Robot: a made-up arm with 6 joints.
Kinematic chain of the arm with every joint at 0, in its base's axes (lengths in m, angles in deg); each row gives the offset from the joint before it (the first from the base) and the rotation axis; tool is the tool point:
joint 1: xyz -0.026 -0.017 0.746 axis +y
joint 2: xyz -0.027 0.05 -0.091 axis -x
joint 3: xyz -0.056 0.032 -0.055 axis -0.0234 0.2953 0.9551
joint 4: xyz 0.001 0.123 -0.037 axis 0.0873 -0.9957 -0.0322
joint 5: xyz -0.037 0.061 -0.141 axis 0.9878 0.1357 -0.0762
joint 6: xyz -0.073 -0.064 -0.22 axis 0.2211 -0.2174 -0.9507
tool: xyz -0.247 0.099 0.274
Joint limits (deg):
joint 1: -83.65..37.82
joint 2: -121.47..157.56
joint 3: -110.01..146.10
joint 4: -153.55..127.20
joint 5: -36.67..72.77
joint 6: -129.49..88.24
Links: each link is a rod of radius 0.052 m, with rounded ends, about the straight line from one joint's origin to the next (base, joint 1, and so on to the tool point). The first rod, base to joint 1, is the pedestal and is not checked.
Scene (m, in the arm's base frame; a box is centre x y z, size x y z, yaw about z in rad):
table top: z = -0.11
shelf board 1: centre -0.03 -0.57 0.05 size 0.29 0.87 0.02 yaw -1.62
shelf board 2: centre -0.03 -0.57 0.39 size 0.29 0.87 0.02 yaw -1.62
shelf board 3: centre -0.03 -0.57 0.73 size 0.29 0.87 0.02 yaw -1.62
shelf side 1: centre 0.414 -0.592 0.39 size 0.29 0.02 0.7 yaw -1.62
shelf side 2: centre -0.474 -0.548 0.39 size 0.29 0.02 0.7 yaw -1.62
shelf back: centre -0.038 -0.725 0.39 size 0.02 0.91 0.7 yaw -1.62
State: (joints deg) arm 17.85 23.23 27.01 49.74 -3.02 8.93
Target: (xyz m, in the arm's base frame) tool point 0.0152 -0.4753 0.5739
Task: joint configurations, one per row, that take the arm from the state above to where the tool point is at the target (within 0.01 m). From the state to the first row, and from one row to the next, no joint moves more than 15 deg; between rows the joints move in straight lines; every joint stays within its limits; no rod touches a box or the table.
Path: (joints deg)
1: 19.43 34.21 19.09 61.88 -1.82 -5.41
2: 21.01 45.20 11.18 74.02 -0.62 -19.75
3: 22.58 56.18 3.26 86.16 0.59 -34.10
4: 24.16 67.16 -4.65 98.30 1.79 -48.44
5: 25.74 78.14 -12.57 110.44 2.99 -62.78
6: 27.32 89.13 -20.49 122.58 4.19 -77.12
7: 21.22 93.52 -19.05 114.50 1.92 -63.21
8: 15.12 97.91 -17.62 106.43 -0.36 -49.30
9: 9.02 102.30 -16.19 98.35 -2.64 -35.39
10: 2.92 106.69 -14.76 90.27 -4.92 -21.48
11: -3.18 111.08 -13.33 82.19 -7.20 -7.57

